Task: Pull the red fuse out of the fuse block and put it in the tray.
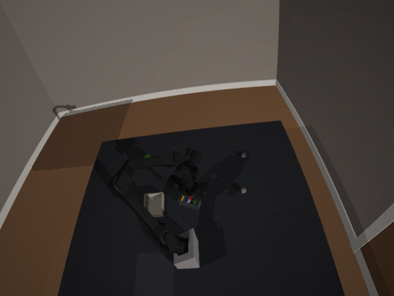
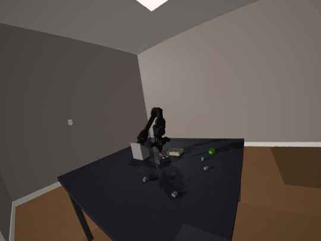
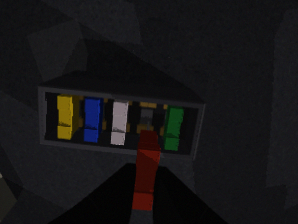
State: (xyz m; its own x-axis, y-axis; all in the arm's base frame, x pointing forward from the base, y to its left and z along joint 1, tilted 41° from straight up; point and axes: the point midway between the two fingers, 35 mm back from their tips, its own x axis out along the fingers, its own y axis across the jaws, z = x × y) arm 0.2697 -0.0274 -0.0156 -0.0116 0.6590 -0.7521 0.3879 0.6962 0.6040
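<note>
Right now my gripper tip is 1 cm short of the beige tray, 20 cm to the right of it and 9 cm above it. Also, from my gripper tip: white fuse (1 cm ahead, 2 cm to the left, 7 cm below); then green fuse (1 cm behind, 2 cm to the right, 7 cm below); then red fuse (1 cm below).
</note>
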